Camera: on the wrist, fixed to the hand. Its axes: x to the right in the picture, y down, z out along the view.
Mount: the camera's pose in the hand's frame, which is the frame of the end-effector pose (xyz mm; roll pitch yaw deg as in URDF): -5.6 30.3 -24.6 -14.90 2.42 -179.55
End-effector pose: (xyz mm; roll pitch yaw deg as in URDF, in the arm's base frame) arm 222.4 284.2 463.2 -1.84 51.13 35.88
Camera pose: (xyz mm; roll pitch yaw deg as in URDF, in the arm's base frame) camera 186.1 294.4 451.5 -13.68 -48.72 -143.32
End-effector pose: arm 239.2 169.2 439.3 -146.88 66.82 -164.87
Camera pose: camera 227.6 206.3 446.0 129.52 -69.07 17.78
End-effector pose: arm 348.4 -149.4 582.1 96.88 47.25 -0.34
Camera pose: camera 369.0 -128.7 608.6 -109.15 -47.04 176.05
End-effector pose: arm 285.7 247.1 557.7 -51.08 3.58 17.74
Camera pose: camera 278.1 244.6 519.1 36.06 -2.41 -160.09
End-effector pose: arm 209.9 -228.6 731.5 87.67 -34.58 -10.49
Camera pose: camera 193.7 -199.4 752.4 -104.26 35.09 166.58
